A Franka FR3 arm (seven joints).
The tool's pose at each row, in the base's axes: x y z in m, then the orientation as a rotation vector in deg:
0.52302 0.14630 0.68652 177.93 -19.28 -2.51
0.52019 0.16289 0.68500 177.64 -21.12 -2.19
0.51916 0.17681 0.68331 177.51 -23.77 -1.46
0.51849 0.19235 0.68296 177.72 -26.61 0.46
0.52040 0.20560 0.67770 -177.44 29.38 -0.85
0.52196 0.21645 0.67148 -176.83 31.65 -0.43
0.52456 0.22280 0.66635 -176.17 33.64 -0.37
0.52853 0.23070 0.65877 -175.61 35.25 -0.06
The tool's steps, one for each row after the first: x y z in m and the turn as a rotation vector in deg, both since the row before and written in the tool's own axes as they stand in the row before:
-0.00628 -0.01563 0.00136 -0.05 0.20 1.19
-0.00423 -0.01333 0.00149 0.27 0.42 1.70
-0.00473 -0.01482 0.00015 0.77 1.12 1.78
-0.00209 -0.01325 0.00519 0.47 0.18 1.77
-0.00208 -0.01075 0.00624 0.16 -0.30 1.49
0.00022 -0.00682 0.00518 0.27 -0.08 1.33
0.00076 -0.00872 0.00769 0.20 -0.23 1.08

